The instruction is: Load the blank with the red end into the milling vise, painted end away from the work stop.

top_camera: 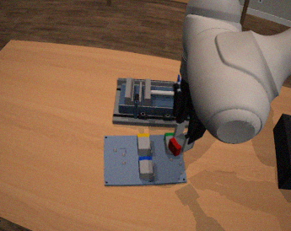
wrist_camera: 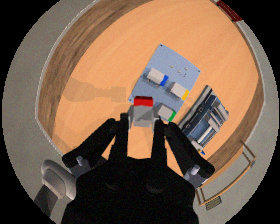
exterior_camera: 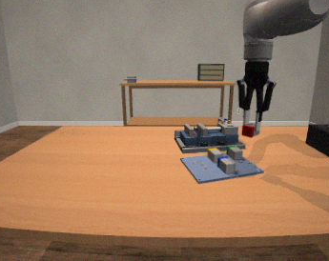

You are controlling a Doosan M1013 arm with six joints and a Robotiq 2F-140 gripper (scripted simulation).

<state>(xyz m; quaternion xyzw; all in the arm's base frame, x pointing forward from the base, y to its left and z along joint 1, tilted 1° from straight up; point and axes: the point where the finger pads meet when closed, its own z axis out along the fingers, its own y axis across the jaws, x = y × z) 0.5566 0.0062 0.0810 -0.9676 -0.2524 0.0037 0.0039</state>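
The fixed jaw is 270 mm to the right of my hand, 150 mm ahead of it and 110 mm below it. The rest, counted from my hand: green-ended blank 160 mm below, 90 mm to the right, 10 mm ahead; then yellow-ended blank 160 mm below, 100 mm ahead, 80 mm to the right; then blue-ended blank 160 mm below, 90 mm ahead.
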